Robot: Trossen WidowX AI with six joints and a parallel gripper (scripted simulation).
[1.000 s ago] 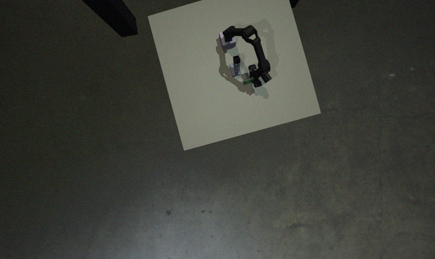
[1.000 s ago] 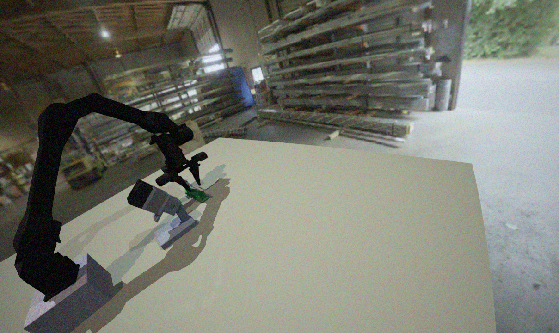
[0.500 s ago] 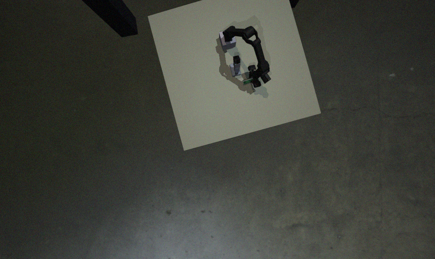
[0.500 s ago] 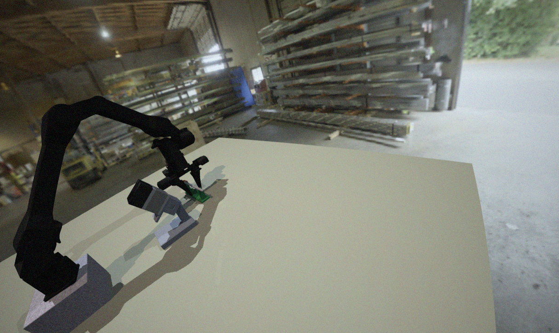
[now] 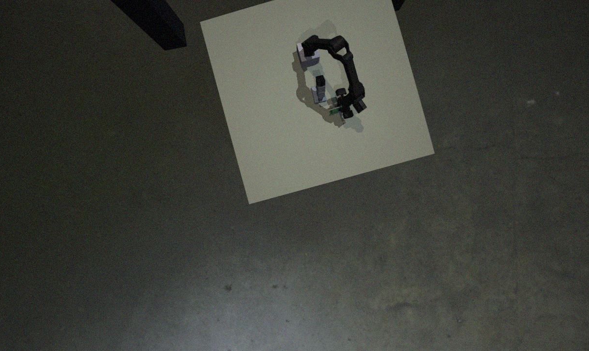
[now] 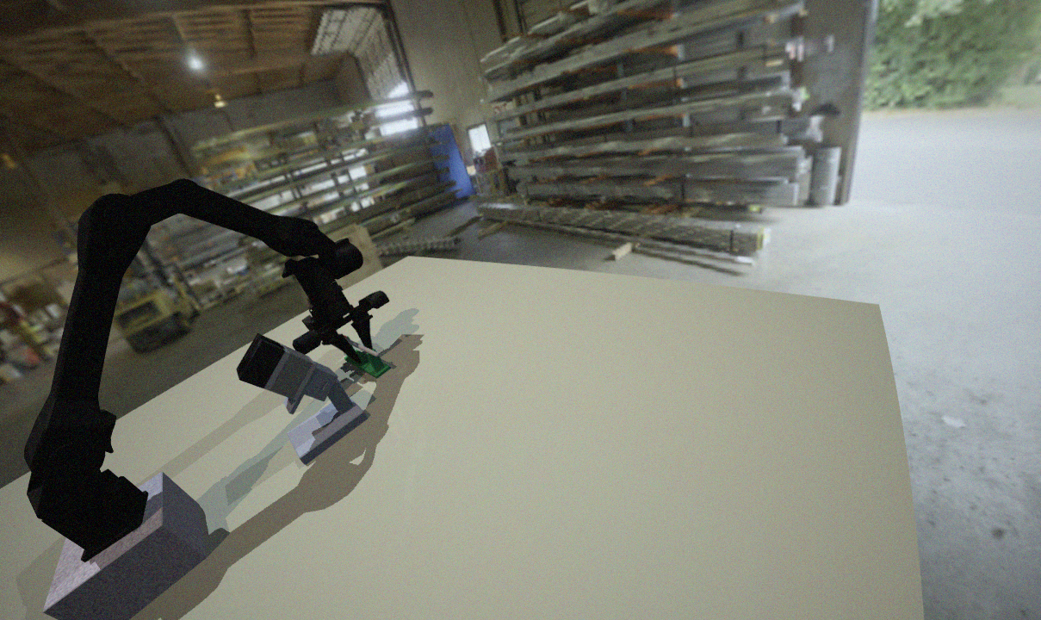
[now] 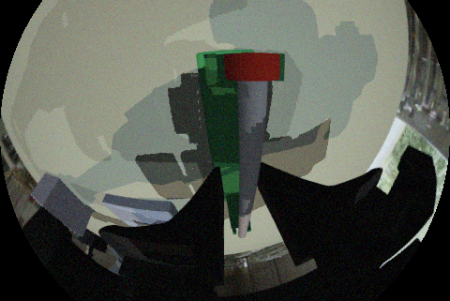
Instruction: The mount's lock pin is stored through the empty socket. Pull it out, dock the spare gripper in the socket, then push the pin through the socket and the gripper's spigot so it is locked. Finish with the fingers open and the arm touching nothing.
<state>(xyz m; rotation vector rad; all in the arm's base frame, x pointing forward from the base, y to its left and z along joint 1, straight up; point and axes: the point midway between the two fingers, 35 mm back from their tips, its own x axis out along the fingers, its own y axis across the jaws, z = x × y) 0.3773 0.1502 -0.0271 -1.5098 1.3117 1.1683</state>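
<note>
Right now the green cradle is 10 mm to the left of my gripper tip and 10 mm above it. Round my gripper tip: mount 110 mm behind, 110 mm to the right, 40 mm above; dark grey spare gripper 120 mm behind, 110 mm to the right, 110 mm above.
</note>
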